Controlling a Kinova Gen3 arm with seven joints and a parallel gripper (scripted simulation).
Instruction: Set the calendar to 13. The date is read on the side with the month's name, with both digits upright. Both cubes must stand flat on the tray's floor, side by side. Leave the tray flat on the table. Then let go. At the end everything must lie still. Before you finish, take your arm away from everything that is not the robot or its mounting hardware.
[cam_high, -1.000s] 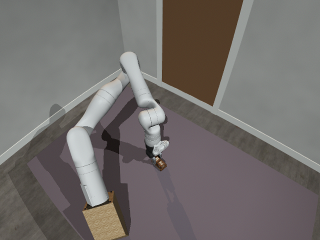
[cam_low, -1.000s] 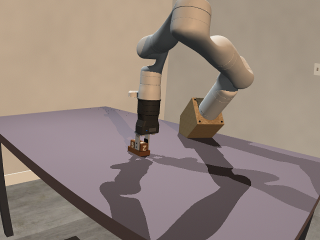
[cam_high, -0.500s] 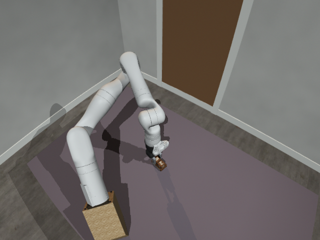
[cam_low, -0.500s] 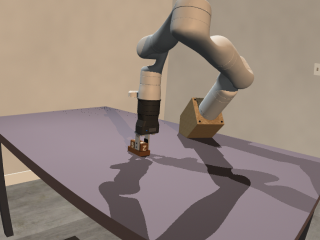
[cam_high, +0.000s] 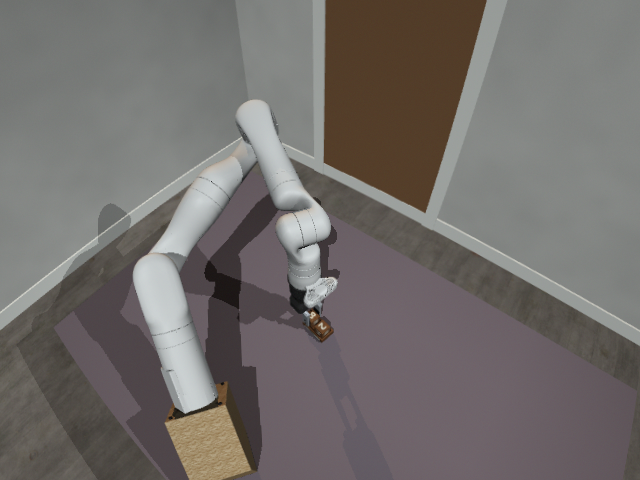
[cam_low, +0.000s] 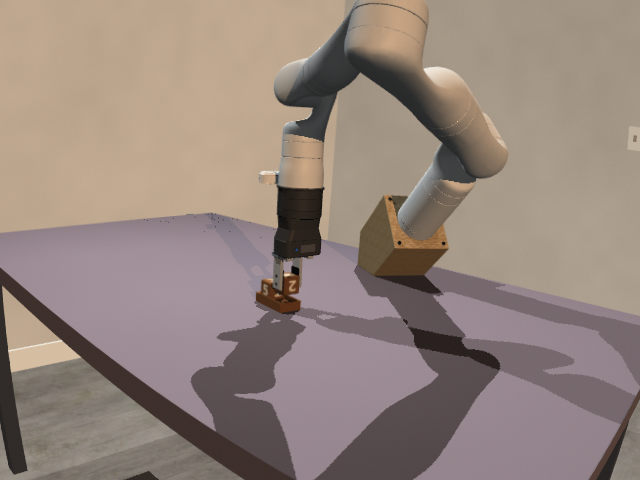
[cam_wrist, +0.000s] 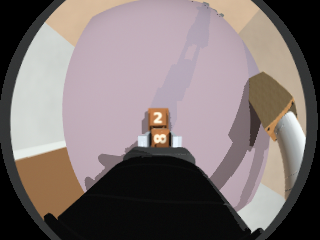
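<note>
The tray is 5 cm below my hand and 2 cm to the right of it.
</note>
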